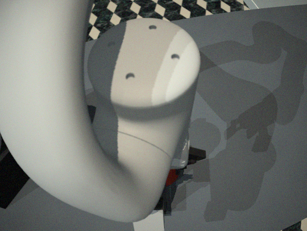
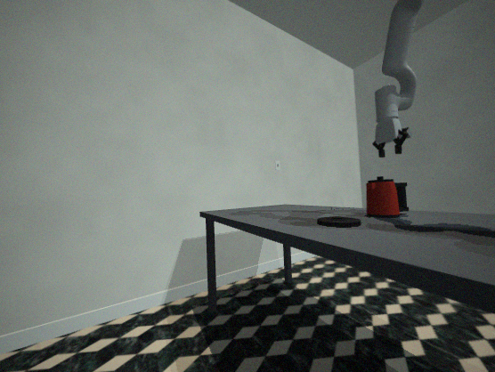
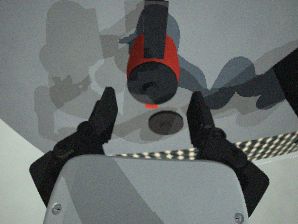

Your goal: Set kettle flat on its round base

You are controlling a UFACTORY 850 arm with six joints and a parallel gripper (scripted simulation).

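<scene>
My hand is 1 cm short of the red kettle, 3 cm to the right of it and 21 cm above it. The rest, counted from my hand: black round base 1 cm behind, 38 cm to the left, 29 cm below.
</scene>
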